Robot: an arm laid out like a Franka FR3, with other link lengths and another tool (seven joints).
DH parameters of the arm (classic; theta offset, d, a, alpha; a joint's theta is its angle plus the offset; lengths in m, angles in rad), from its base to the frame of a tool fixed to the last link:
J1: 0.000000 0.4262 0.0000 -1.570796
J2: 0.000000 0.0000 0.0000 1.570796
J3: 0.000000 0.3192 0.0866 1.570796
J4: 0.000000 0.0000 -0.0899 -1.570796
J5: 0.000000 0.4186 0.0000 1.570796
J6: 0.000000 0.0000 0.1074 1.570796
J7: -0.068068 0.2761 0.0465 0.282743
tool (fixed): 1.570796 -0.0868 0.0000 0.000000
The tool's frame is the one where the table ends.
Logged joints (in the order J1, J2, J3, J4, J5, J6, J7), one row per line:
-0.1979 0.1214 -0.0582 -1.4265 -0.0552 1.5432 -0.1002
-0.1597 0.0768 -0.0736 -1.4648 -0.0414 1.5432 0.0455
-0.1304 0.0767 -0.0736 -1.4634 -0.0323 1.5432 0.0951
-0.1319 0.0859 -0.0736 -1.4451 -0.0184 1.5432 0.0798
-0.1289 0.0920 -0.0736 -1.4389 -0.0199 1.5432 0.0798
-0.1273 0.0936 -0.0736 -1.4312 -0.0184 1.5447 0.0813
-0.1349 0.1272 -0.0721 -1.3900 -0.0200 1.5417 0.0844
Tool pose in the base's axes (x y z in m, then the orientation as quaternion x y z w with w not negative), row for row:
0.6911 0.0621 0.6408 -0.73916 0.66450 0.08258 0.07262
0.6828 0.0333 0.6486 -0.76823 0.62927 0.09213 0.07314
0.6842 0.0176 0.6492 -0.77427 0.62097 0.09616 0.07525
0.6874 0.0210 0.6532 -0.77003 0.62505 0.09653 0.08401
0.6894 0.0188 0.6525 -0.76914 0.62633 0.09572 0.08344
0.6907 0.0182 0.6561 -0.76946 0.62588 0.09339 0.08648
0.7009 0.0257 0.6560 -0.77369 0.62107 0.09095 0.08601
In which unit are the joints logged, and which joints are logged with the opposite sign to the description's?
The joints are logged in radians. Opposite sign: J1, J7.
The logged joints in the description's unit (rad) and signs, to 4 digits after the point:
0.1979 0.1214 -0.0582 -1.4265 -0.0552 1.5432 0.1002
0.1597 0.0768 -0.0736 -1.4648 -0.0414 1.5432 -0.0455
0.1304 0.0767 -0.0736 -1.4634 -0.0323 1.5432 -0.0951
0.1319 0.0859 -0.0736 -1.4451 -0.0184 1.5432 -0.0798
0.1289 0.0920 -0.0736 -1.4389 -0.0199 1.5432 -0.0798
0.1273 0.0936 -0.0736 -1.4312 -0.0184 1.5447 -0.0813
0.1349 0.1272 -0.0721 -1.3900 -0.0200 1.5417 -0.0844

